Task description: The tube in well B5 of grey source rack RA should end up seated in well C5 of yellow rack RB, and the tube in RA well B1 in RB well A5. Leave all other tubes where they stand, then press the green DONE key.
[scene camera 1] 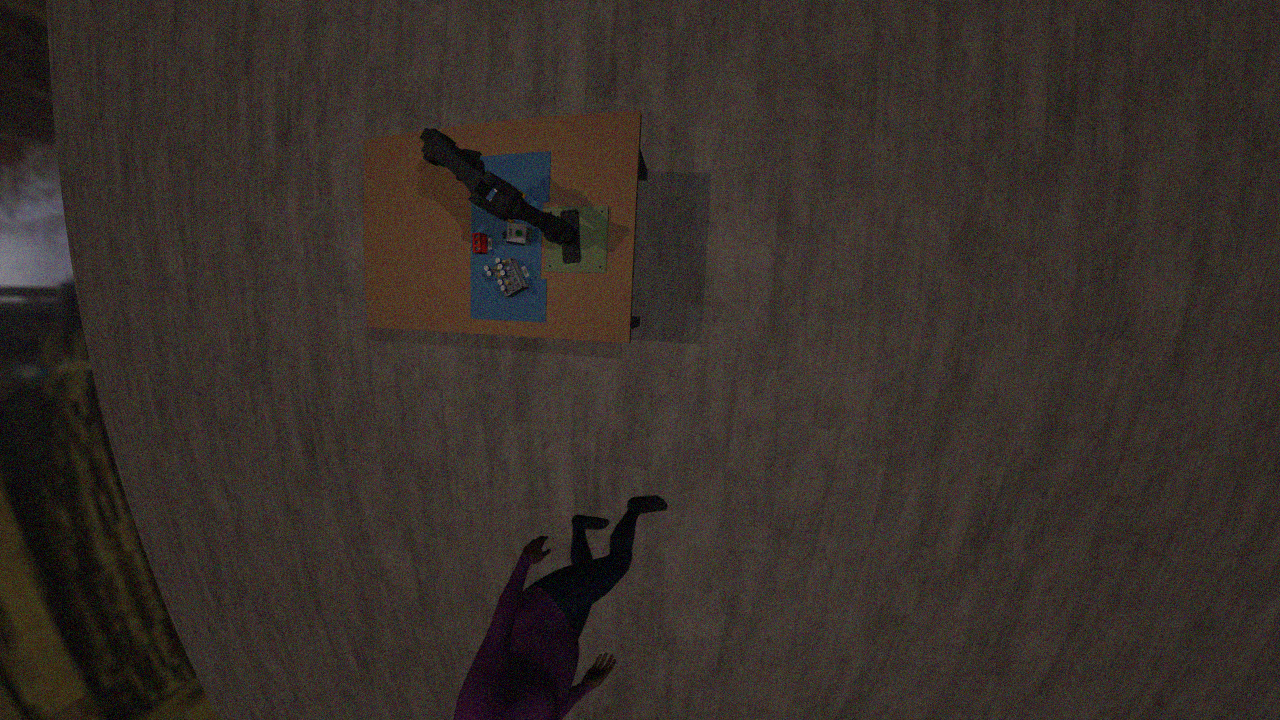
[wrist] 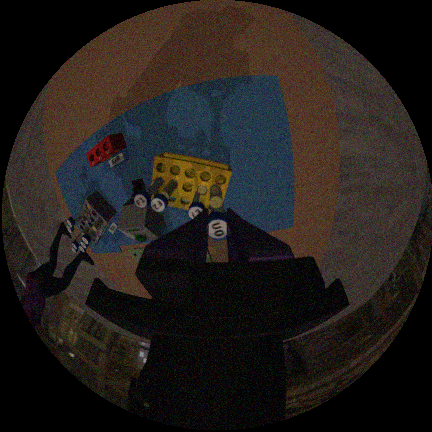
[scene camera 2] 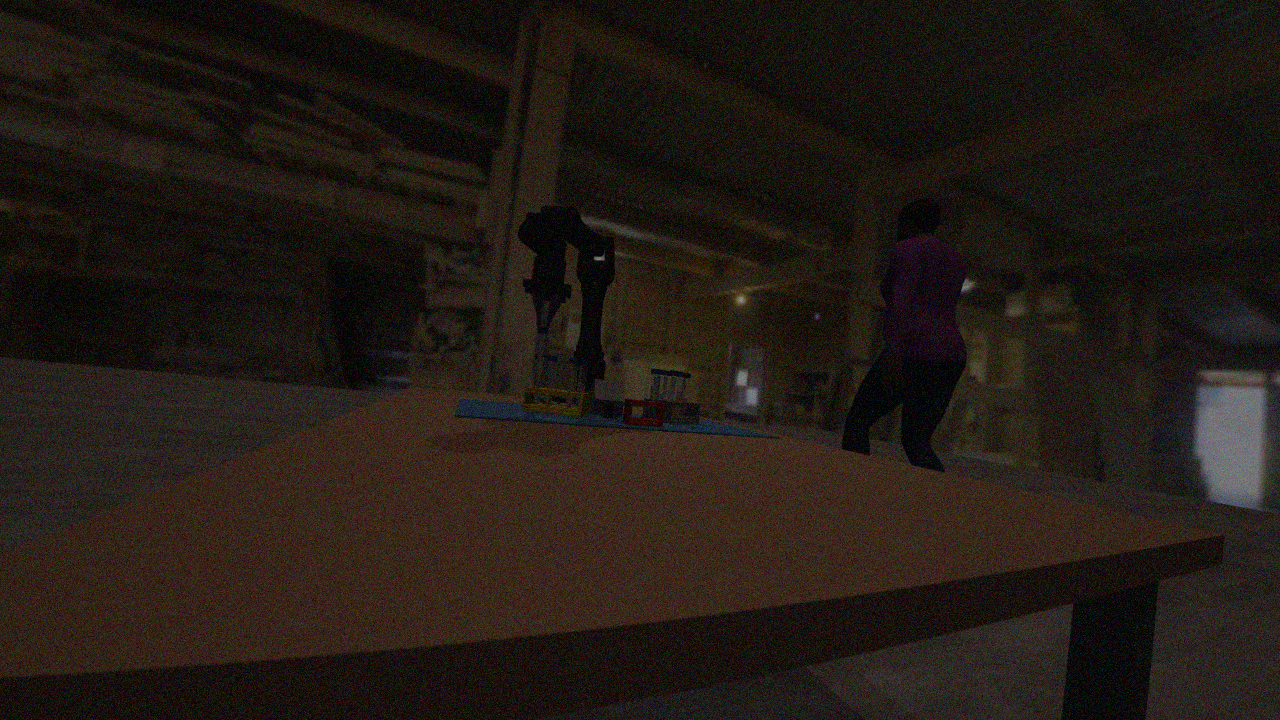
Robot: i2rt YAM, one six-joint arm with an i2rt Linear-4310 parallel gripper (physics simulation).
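My gripper is shut on a blue-capped tube with a white cap label, held upright over the right end of yellow rack RB in the wrist view. Whether its bottom is in a well cannot be told. Three other capped tubes stand in RB. Grey rack RA holds several capped tubes, at the left in the wrist view. The green DONE key is on a grey box. The arm hides my fingers in scene camera 1.
A small red rack stands on the blue mat. The arm's base stands on a green plate. A person is on the floor beyond the wooden table.
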